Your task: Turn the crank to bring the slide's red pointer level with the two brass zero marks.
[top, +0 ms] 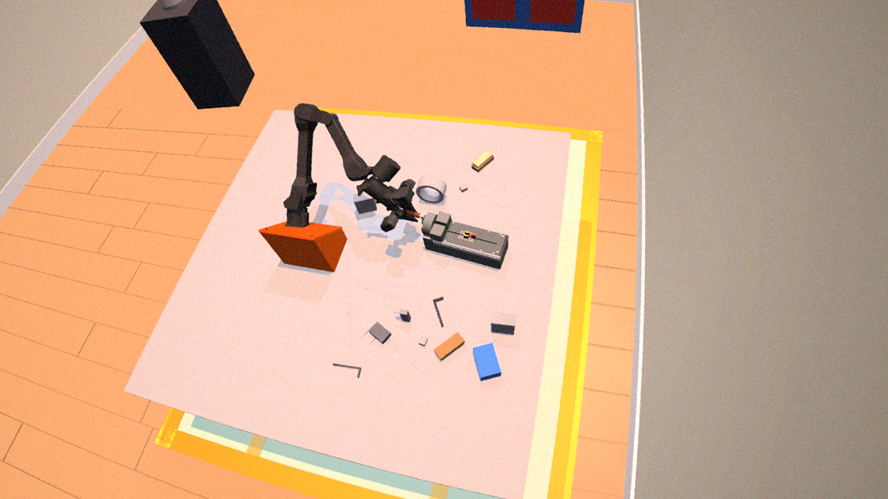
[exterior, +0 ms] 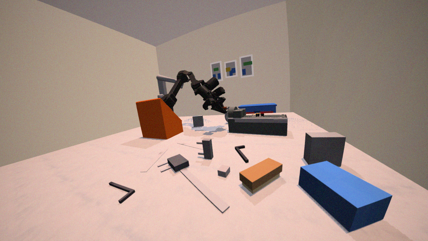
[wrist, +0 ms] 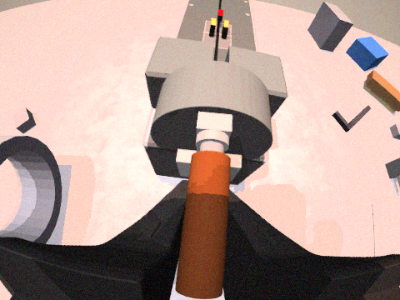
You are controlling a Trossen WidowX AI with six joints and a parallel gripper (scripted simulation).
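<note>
My gripper tip is now 30 mm below the crank handle and 20 mm past it. The rest, counted from my gripper tip: red pointer (180 mm ahead, 50 mm to the right, 10 mm below); blue block (440 mm to the right, 240 mm ahead, 70 mm below).
</note>
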